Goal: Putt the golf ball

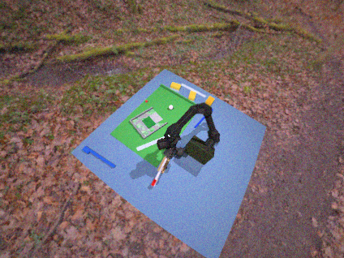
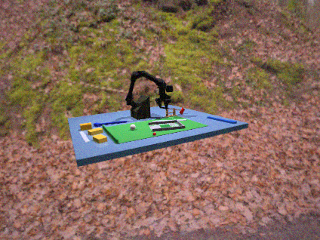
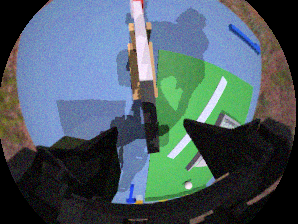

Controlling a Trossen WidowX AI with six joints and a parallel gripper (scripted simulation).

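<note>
My gripper tip is 9 cm to the right of the wooden fence, 5 cm above it and 1 cm past it. Round my gripper tip: blue putter: 50 cm to the right, 11 cm behind, 7 cm below; then white golf ball: 42 cm to the right, 20 cm ahead, 6 cm below; then red putter: 12 cm to the left, 2 cm below, 1 cm behind.
</note>
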